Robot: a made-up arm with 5 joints. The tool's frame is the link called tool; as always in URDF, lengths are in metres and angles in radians. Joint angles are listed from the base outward. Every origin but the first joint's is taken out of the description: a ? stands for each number. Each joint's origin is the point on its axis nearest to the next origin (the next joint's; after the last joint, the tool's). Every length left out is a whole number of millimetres.
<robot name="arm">
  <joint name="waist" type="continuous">
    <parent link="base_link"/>
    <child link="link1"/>
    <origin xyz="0.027 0 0.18" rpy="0 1.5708 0"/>
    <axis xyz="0 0 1"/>
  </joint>
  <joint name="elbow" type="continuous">
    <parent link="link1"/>
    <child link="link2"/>
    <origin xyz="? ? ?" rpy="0 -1.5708 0"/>
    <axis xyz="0 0 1"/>
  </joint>
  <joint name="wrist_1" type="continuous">
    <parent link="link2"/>
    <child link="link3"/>
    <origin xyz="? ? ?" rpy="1.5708 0 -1.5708"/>
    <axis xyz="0 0 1"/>
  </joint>
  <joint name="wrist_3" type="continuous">
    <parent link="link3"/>
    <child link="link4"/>
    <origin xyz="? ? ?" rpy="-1.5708 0 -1.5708"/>
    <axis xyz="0 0 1"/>
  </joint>
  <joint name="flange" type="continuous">
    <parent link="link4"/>
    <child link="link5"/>
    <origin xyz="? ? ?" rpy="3.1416 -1.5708 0"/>
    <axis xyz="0 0 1"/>
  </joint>
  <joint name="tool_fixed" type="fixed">
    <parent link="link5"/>
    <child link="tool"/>
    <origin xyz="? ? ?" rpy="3.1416 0 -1.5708"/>
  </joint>
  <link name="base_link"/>
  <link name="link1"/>
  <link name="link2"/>
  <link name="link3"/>
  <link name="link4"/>
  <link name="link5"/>
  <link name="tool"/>
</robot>
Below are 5 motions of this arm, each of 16 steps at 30 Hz.
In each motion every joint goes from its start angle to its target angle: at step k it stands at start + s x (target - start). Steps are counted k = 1, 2, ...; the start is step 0. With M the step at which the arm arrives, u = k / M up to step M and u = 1 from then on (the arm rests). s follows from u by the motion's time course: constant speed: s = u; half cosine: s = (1 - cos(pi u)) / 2; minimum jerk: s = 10 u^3 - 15 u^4 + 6 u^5.
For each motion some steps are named. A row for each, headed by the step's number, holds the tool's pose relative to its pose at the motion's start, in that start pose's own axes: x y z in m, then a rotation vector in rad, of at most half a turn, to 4 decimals.
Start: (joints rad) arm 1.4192 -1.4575 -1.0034 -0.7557 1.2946
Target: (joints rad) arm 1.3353 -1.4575 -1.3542 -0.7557 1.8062
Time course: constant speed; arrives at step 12
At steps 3, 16:
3: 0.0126 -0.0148 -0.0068 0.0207 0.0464 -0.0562
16: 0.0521 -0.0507 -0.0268 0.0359 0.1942 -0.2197

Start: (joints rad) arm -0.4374 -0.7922 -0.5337 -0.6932 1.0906
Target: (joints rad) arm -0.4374 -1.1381 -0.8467 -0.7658 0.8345
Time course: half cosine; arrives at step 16
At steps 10, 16:
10: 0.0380 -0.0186 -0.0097 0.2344 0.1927 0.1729
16: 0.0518 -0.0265 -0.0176 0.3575 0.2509 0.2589

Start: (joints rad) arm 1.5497 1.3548 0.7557 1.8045 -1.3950
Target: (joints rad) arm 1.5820 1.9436 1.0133 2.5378 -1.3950
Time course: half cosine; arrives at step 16
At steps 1, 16:
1: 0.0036 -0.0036 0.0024 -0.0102 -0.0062 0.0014
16: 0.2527 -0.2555 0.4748 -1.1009 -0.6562 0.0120

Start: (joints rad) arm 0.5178 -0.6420 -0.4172 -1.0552 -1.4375
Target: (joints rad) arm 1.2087 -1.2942 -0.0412 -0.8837 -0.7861
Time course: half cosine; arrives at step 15
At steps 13, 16:
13: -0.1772 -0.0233 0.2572 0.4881 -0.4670 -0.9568
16: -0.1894 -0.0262 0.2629 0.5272 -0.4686 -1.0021

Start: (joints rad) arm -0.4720 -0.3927 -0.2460 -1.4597 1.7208
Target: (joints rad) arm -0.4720 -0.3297 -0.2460 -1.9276 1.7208
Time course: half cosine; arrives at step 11
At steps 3, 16:
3: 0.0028 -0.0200 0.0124 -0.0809 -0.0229 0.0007
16: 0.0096 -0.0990 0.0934 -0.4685 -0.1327 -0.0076

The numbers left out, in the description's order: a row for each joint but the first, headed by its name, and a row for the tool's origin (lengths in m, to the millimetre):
elbow: -0.049 0.359 0
wrist_1: 0.278 0.078 0
wrist_3: -0.077 0.297 0
flange: 0.257 -0.058 0
tool: 0.066 -0.1 0

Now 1 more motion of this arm.
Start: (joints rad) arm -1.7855 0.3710 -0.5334 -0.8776 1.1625
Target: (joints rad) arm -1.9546 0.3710 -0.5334 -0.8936 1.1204
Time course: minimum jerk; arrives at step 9
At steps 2, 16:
2: 0.0019 0.0039 -0.0022 -0.0072 -0.0033 -0.0076
16: 0.0280 0.0478 -0.0304 -0.0939 -0.0401 -0.0997

